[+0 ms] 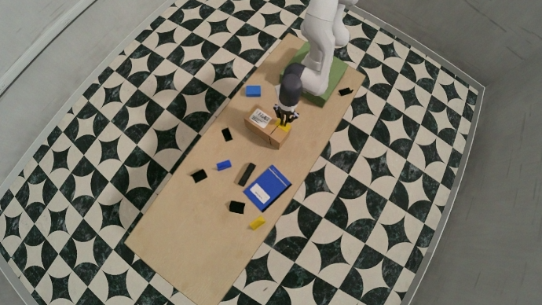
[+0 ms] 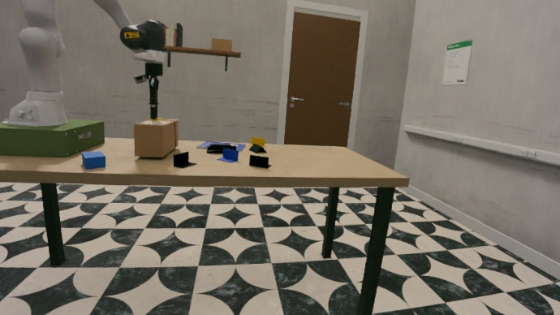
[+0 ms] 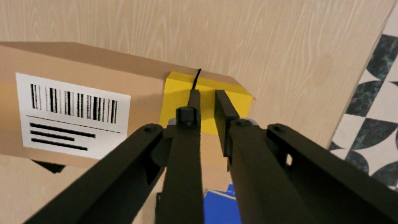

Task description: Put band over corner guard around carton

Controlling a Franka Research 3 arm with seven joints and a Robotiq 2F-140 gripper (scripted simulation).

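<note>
My hand is 5 cm above the yellow corner guard. The rest, counted from my hand: blue guard: 35 cm ahead, 17 cm to the right, 17 cm below; black bar: 31 cm ahead, 16 cm below, 4 cm to the right; blue block: 29 cm to the right, 16 cm below, 14 cm behind.
</note>
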